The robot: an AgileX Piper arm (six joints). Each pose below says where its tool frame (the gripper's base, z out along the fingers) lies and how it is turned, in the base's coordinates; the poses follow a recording.
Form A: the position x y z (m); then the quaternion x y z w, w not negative.
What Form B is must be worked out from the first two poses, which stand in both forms.
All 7 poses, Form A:
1: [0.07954 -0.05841 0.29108 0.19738 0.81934 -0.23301 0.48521]
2: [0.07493 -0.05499 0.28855 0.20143 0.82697 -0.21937 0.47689]
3: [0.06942 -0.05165 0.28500 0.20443 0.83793 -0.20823 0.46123]
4: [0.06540 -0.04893 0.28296 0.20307 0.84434 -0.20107 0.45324]
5: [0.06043 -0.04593 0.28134 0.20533 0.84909 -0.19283 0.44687]
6: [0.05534 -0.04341 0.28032 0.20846 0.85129 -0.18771 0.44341]
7: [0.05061 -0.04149 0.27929 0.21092 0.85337 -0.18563 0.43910]
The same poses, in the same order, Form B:
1: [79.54 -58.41 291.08 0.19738 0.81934 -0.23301 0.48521]
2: [74.93 -54.99 288.55 0.20143 0.82697 -0.21937 0.47689]
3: [69.42 -51.65 285.00 0.20443 0.83793 -0.20823 0.46123]
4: [65.40 -48.93 282.96 0.20307 0.84434 -0.20107 0.45324]
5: [60.43 -45.93 281.34 0.20533 0.84909 -0.19283 0.44687]
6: [55.34 -43.41 280.32 0.20846 0.85129 -0.18771 0.44341]
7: [50.61 -41.49 279.29 0.21092 0.85337 -0.18563 0.43910]
